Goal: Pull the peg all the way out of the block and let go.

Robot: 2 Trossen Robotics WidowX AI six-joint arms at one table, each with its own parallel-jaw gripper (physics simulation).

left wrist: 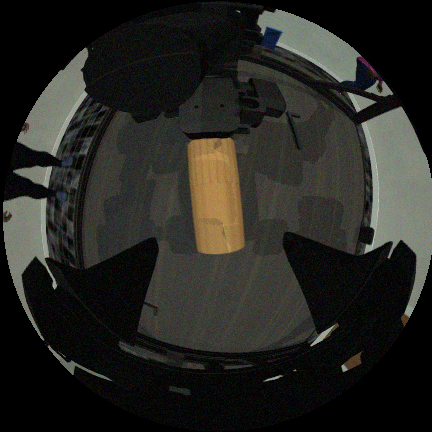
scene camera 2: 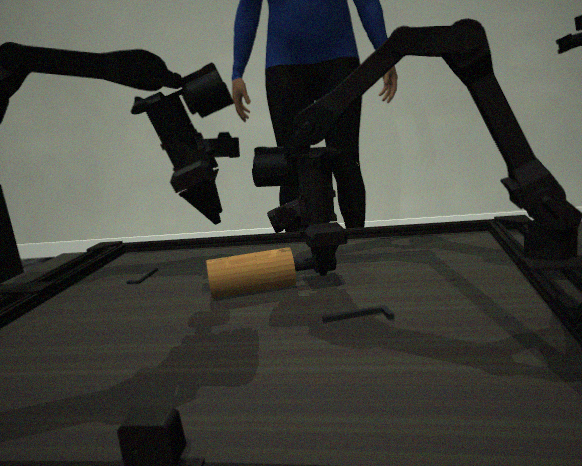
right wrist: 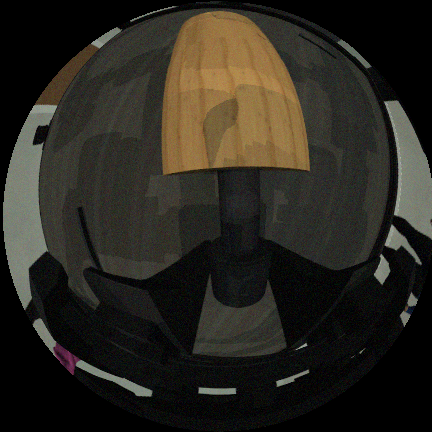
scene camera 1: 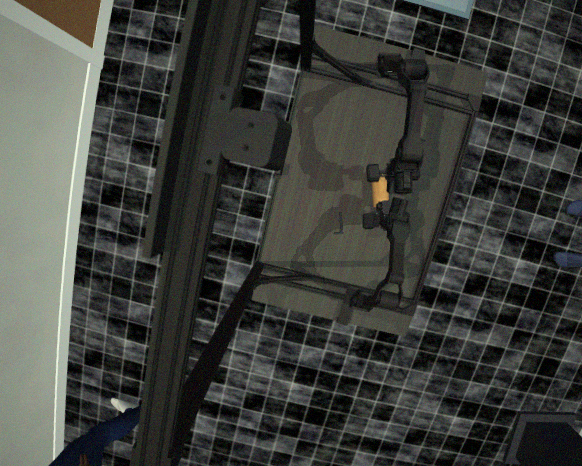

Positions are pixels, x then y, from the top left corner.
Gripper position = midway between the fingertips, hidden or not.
Labels:
The right gripper (scene camera 2: 321,271) grips a dark peg (right wrist: 239,259).

